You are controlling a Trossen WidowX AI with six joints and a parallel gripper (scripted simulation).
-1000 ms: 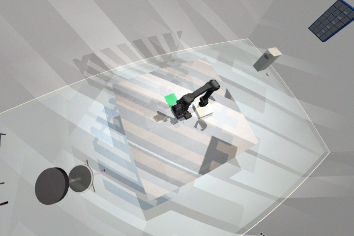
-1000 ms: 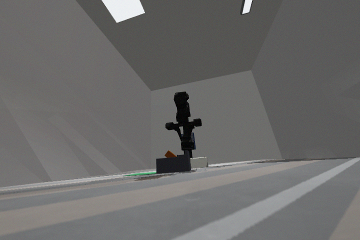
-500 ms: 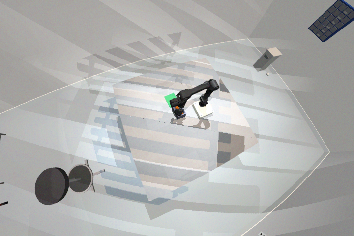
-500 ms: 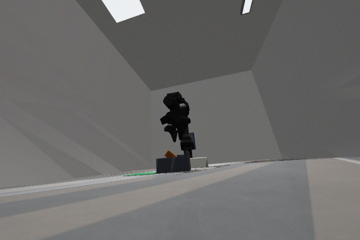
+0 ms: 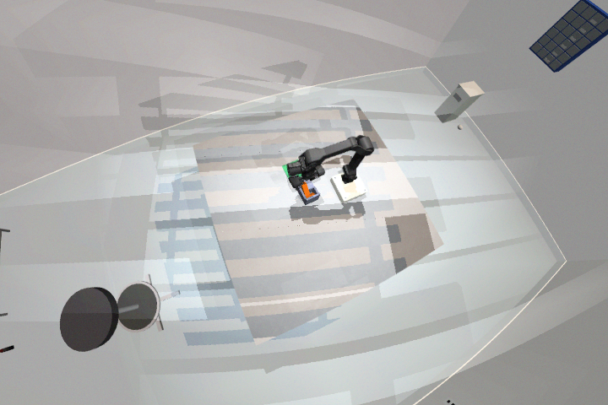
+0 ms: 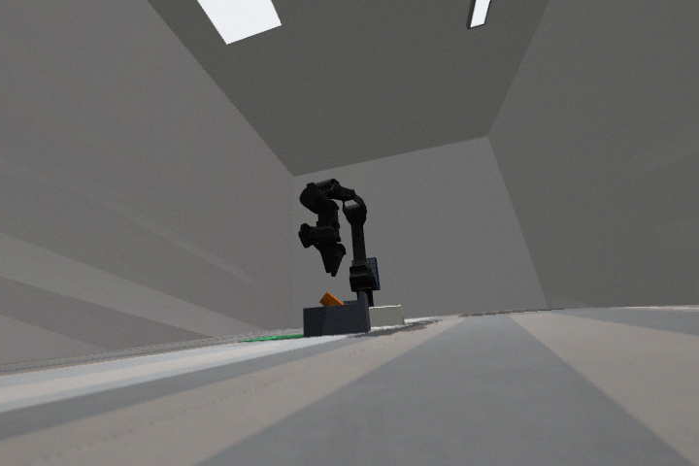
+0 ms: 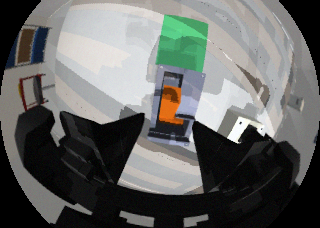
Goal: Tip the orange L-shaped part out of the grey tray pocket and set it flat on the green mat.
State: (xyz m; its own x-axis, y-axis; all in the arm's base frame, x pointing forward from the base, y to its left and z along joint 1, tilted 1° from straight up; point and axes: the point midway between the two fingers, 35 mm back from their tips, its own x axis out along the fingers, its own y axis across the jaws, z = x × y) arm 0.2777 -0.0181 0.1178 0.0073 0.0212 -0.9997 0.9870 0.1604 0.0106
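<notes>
Right now the orange L-shaped part is 100 mm below my gripper tip, 30 mm to the left of it and 20 mm behind it. Also, from my gripper tip: green mat (160 mm below, 150 mm to the right, 10 mm ahead).
</notes>
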